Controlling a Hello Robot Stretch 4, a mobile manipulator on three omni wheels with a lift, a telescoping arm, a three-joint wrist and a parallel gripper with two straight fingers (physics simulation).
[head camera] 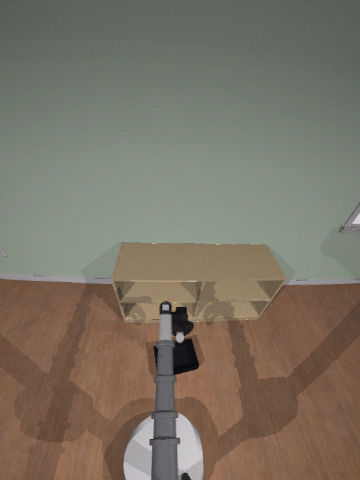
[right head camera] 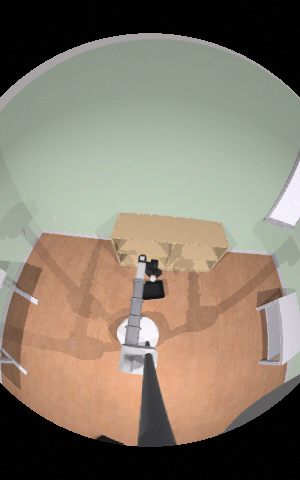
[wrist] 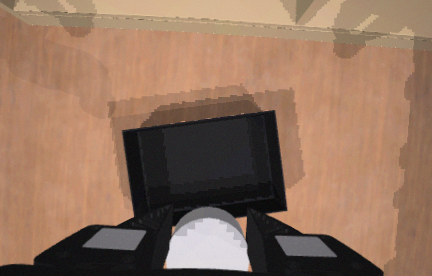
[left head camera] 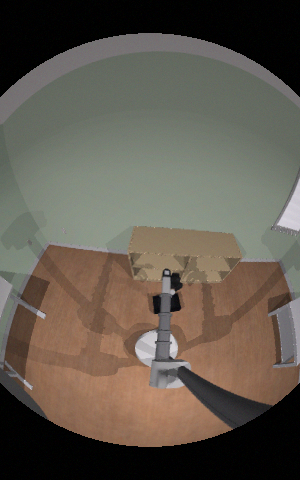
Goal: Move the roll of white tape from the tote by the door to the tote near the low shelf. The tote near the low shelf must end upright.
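Frame: origin at the robot's base, x left, y up, z ahead, level; centimetres.
Where they show: gripper, between the fingertips: [head camera: 179,334] [right head camera: 152,276] [wrist: 209,225] [left head camera: 171,289].
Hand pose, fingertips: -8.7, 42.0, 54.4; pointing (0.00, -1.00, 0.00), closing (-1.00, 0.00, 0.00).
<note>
After its pixels a point has its place, as x, y, z.
My gripper [wrist: 209,225] {-8.7, 42.0, 54.4} is shut on the roll of white tape [wrist: 207,246] {-8.6, 42.9, 53.4} [head camera: 180,338] {-8.9, 42.9, 51.8} [left head camera: 172,291] {-9.2, 43.0, 52.5} [right head camera: 153,278] {-9.7, 42.9, 52.1}, which sits between the two black fingers. The black tote near the low shelf [wrist: 281,172] {-22.7, 7.1, 53.4} [head camera: 189,371] {-17.9, 1.0, 44.3} [left head camera: 175,311] {-19.4, 1.9, 44.3} [right head camera: 155,298] {-14.7, 5.1, 43.4} stands upright on the floor, open side up, and turned slightly. Its visible inside is empty. In the wrist view the tape overlaps the tote's near rim, and the gripper is above and at that near side. The fingers and tape hide part of this rim. In the head view the arm covers the tote's left part.
The low wooden shelf [head camera: 200,261] {-25.0, 58.2, 100.1} [left head camera: 185,241] {-21.2, 58.2, 100.3} [right head camera: 170,228] {-22.7, 58.2, 100.3} [wrist: 150,11] {5.2, 5.1, 84.1} stands against the green wall just beyond the tote. The robot's round white base [head camera: 190,445] {-13.5, 18.6, 4.4} is on the near side. A white table [right head camera: 291,327] {-190.7, 42.2, -23.0} stands at the right. A dark object [right head camera: 110,440] shows partly at the bottom edge.
</note>
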